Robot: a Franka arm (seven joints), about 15 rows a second.
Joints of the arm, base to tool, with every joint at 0 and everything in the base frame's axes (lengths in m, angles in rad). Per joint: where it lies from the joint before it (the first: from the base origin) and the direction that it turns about. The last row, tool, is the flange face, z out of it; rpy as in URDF.
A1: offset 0 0 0.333 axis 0 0 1
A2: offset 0 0 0 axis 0 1 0
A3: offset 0 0 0.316 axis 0 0 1
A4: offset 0.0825 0 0 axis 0 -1 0
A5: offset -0.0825 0 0.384 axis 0 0 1
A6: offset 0 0 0 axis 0 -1 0
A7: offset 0.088 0 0 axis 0 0 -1
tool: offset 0 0 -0.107 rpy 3.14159 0 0
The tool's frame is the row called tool.
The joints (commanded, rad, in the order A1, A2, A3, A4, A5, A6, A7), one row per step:
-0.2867, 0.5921, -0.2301, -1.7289, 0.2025, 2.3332, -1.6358
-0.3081, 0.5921, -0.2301, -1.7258, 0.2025, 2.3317, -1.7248
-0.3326, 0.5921, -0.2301, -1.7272, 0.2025, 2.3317, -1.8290
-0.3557, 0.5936, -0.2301, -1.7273, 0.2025, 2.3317, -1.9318
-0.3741, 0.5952, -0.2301, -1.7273, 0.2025, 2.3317, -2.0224
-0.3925, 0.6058, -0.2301, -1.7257, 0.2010, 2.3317, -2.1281
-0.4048, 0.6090, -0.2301, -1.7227, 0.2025, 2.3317, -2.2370
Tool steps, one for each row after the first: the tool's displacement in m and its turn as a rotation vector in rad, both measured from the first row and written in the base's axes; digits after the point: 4 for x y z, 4 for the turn. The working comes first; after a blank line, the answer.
Tool pose at each row, in the base's axes (x y z in m, rotation vector in rad; the steps are taken from these numbers as rounded here):
0.5937, -0.3162, 0.2506, 2.7243, 1.5257, 0.0536
0.5875, -0.3290, 0.2517, 2.6682, 1.6158, 0.0534
0.5789, -0.3432, 0.2511, 2.6011, 1.7201, 0.0501
0.5707, -0.3564, 0.2501, 2.5301, 1.8220, 0.0464
0.5639, -0.3668, 0.2491, 2.4626, 1.9121, 0.0430
0.5566, -0.3770, 0.2428, 2.3803, 2.0231, 0.0322
0.5526, -0.3840, 0.2419, 2.2798, 2.1342, 0.0312

-0.0062, -0.0128, 0.0011, -0.0041, -0.0015, 0.0679
-0.0148, -0.0270, 0.0005, -0.0075, -0.0002, 0.1474
-0.0230, -0.0402, -0.0005, -0.0108, 0.0014, 0.2270
-0.0298, -0.0506, -0.0015, -0.0134, 0.0030, 0.2992
-0.0371, -0.0608, -0.0078, -0.0133, 0.0118, 0.3877
-0.0411, -0.0678, -0.0087, -0.0164, 0.0114, 0.4836

